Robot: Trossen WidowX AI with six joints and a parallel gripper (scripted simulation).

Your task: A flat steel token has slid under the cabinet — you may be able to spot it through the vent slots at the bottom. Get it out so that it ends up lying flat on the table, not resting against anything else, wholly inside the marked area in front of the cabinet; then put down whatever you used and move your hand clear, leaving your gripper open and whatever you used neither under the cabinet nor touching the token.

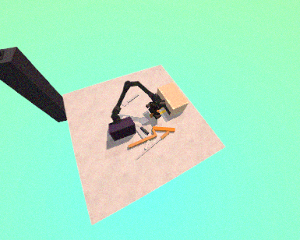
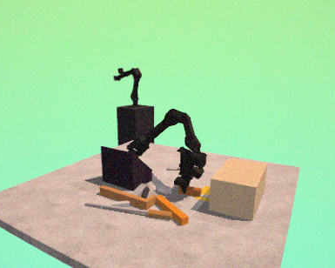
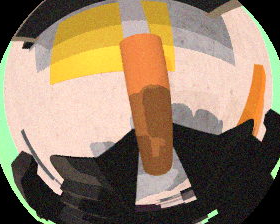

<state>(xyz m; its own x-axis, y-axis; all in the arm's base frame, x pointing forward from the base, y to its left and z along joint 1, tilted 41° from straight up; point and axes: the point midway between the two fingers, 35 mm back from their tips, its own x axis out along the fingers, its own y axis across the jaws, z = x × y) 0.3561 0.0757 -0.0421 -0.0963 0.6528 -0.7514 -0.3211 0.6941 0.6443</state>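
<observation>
Now: gripper tip 150 mm past the dark-handled tool and 110 mm to the left of it. The rest, counted from my gripper tip: orange bar 190 mm to the right, 50 mm ahead, 10 mm above.
</observation>
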